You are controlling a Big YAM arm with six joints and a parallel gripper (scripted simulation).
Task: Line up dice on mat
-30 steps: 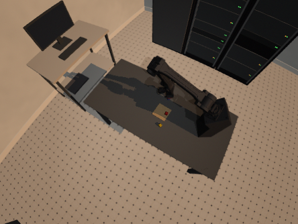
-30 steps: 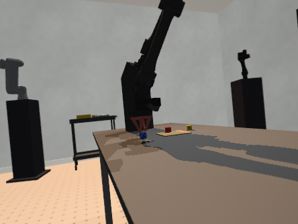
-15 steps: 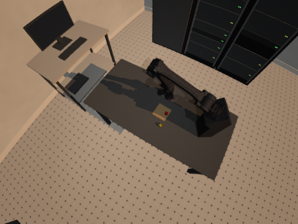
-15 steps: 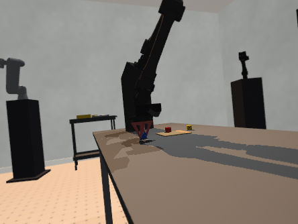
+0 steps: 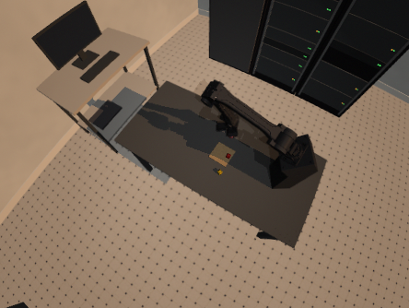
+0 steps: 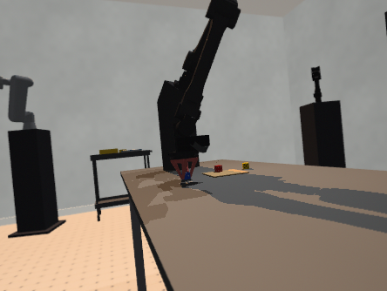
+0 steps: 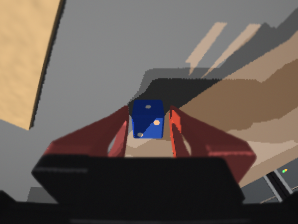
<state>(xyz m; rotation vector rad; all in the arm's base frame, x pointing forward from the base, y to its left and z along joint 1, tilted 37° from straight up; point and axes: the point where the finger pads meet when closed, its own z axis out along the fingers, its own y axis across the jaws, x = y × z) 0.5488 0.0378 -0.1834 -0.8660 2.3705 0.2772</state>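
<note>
The blue die is right at my hand. Also, from my hand: tan mat (150 mm to the left, 50 mm behind, 10 mm below); then yellow die (260 mm to the left, 140 mm behind); then red die (140 mm to the left, 100 mm behind).
</note>
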